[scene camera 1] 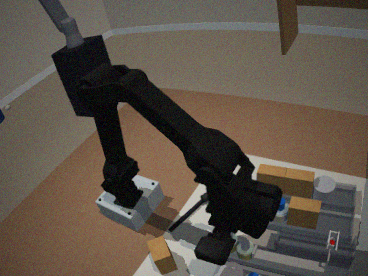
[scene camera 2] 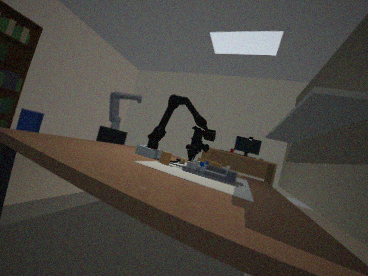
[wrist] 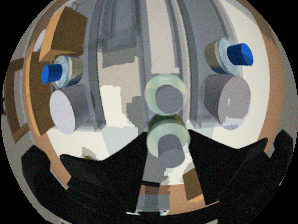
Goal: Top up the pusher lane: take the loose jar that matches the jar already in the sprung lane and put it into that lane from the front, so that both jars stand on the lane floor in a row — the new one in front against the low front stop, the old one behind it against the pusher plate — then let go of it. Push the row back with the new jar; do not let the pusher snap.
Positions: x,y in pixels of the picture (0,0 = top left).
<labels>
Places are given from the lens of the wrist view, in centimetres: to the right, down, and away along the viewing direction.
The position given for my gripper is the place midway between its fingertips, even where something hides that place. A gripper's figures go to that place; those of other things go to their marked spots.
my gripper (wrist: 167,135): 2, 2, 10
pale green jar (wrist: 165,94): 1, -1, 7
</labels>
